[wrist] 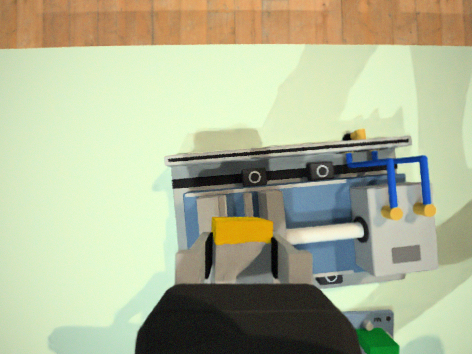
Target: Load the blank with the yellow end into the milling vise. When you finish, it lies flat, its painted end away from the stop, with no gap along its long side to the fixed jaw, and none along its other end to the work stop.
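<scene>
The blank with the yellow end is between the fingers of my gripper, which is shut on its two long sides. Its yellow end points to the top of the view, away from the gripper body. The milling vise lies below, and the blank hangs over its left part, where the grey jaws show just past the yellow end. Part of the jaws and the near side of the vise are hidden by the blank and the gripper. I cannot tell the work stop apart in this view.
A white screw rod runs to the grey housing at the right of the vise. Blue bent handles with yellow ends rise there. A small blue-grey plate with a green block is at the lower right. Wooden floor shows beyond the table edge.
</scene>
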